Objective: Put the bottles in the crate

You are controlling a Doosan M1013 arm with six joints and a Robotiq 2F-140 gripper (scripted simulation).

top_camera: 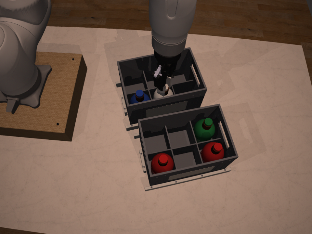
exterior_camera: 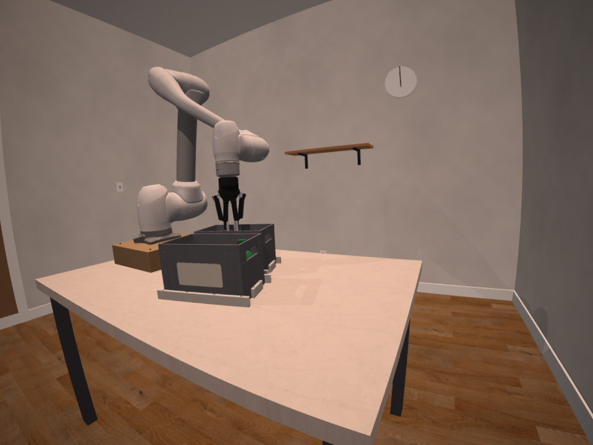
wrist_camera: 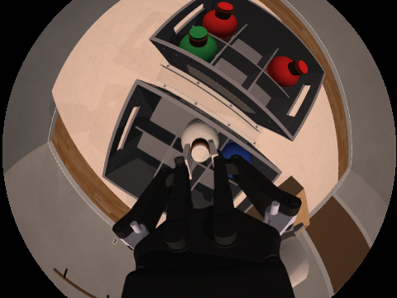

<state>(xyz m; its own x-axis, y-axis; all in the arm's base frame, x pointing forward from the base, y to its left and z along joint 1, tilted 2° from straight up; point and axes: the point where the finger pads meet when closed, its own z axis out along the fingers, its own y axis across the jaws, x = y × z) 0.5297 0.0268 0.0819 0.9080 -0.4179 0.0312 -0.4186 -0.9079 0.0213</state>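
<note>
My gripper is now 80 mm above the white bottle. The rest, counted from my hand: blue bottle 90 mm below, 80 mm behind, 40 mm to the right; green bottle 160 mm ahead, 110 mm to the right, 90 mm below; pick list 170 mm to the left, 170 mm below, 80 mm behind.
</note>
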